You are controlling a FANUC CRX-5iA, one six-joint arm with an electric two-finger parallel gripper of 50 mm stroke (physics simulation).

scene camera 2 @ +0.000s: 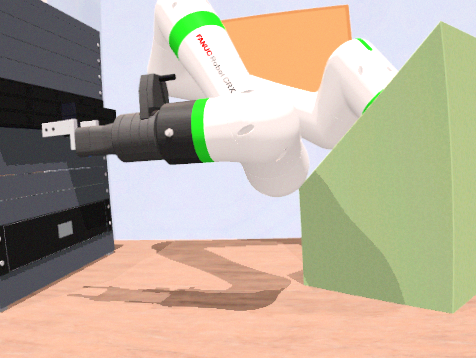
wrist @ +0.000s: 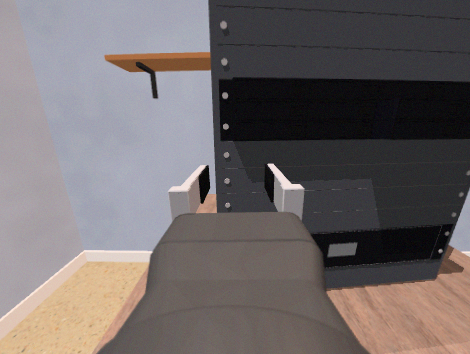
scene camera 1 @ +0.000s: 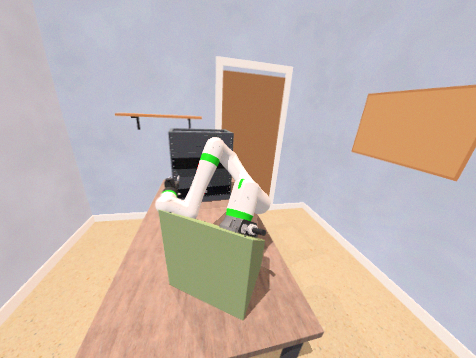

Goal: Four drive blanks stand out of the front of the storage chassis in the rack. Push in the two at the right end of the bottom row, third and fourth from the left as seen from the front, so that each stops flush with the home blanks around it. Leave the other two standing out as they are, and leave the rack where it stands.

Labels:
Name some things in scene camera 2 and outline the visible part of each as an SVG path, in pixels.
The gripper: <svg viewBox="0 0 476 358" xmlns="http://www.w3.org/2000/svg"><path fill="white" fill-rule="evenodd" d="M151 161L143 153L140 144L140 112L121 114L116 117L114 123L99 126L98 120L77 122L77 119L42 124L43 137L61 135L70 137L71 150L76 150L79 157L117 155L119 160L124 163Z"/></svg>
A rack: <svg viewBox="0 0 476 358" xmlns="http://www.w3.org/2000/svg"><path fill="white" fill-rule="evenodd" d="M42 0L0 0L0 313L8 309L8 305L104 255L114 253L115 250L107 155L79 157L76 150L71 150L70 137L64 137L64 135L43 137L42 134L43 123L77 119L77 122L98 120L99 126L114 123L116 110L104 108L100 32Z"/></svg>

